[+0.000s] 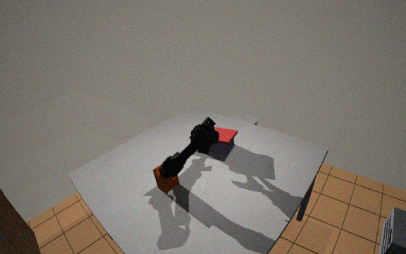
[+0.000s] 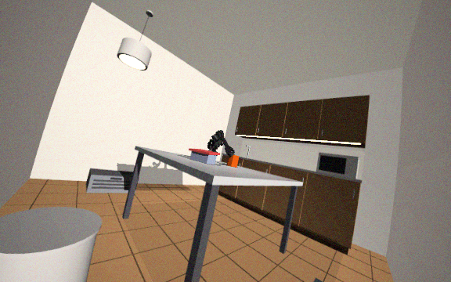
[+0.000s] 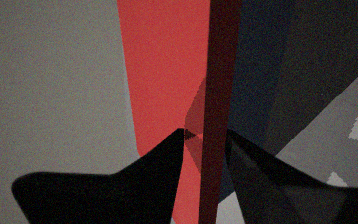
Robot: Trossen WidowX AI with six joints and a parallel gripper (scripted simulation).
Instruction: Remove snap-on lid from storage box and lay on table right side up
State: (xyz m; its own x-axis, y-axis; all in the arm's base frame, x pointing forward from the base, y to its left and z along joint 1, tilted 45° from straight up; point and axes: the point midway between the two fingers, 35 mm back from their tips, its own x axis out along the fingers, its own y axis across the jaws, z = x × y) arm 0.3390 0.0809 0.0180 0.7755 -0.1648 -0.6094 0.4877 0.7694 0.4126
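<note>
My gripper tip is 7 cm short of the red lid and 3 cm to the right of it. From my gripper tip the other things lie so: storage box (7 cm ahead, 3 cm to the left, 5 cm below).
</note>
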